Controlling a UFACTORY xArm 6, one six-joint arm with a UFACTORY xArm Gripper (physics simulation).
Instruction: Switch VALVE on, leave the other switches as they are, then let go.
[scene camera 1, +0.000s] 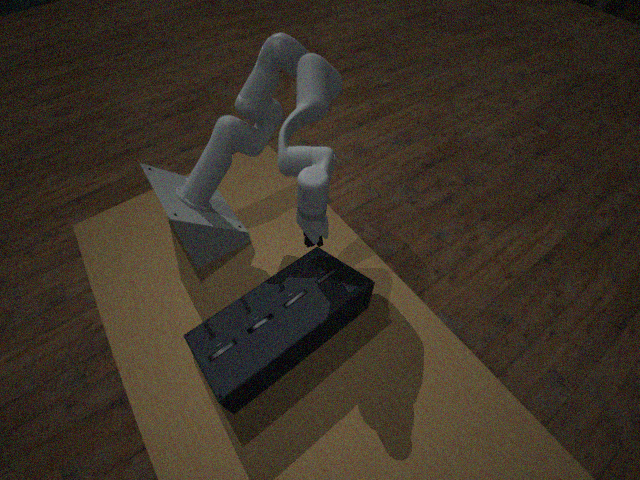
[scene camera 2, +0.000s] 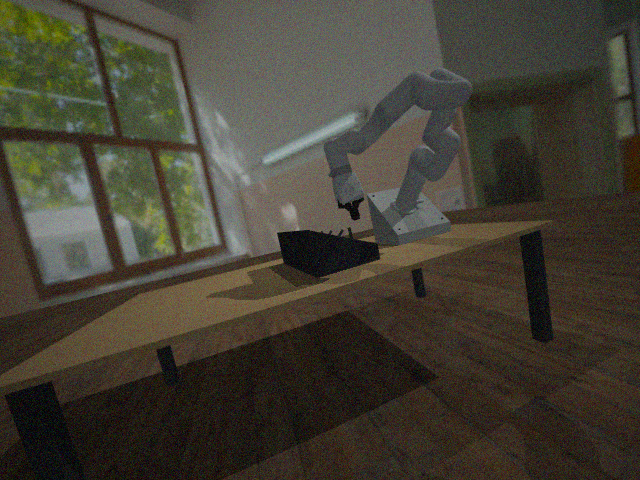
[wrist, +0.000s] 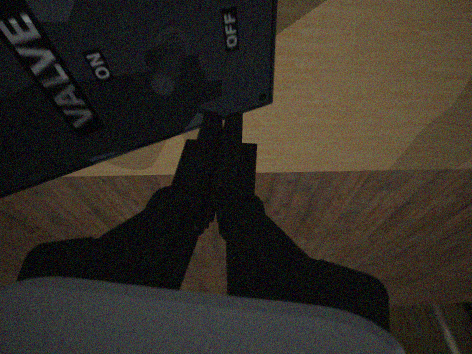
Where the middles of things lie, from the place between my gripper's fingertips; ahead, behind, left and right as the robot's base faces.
Right now my hand is 180 mm to the left of the dark switch box (scene camera 2: 318, 254), 130 mm short of it and 80 mm above it.
